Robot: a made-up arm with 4 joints.
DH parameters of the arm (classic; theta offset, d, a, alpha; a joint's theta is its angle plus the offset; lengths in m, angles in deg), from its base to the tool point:
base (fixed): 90 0.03 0 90
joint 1: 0 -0.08 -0.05 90
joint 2: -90 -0.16 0.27 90
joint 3: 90 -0.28 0.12 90
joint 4: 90 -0.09 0.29 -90
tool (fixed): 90 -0.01 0 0
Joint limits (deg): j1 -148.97..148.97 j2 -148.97..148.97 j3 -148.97..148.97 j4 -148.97..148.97
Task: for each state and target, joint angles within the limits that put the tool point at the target. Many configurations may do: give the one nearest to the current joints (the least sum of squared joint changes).
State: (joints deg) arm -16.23 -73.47 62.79 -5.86
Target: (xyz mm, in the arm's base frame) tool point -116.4 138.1 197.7
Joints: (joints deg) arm -39.40 -71.14 83.79 -35.82
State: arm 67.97 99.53 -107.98 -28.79
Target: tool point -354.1 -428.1 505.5
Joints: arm 100.54 49.69 -128.64 -67.11
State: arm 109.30 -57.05 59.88 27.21
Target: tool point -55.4 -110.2 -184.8
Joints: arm 105.74 -96.56 52.18 4.18
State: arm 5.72 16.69 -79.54 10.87
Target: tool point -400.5 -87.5 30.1
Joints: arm 21.00 -3.90 -62.47 4.85
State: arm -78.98 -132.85 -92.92 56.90
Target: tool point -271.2 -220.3 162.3
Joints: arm -27.00 -106.53 -110.09 84.45
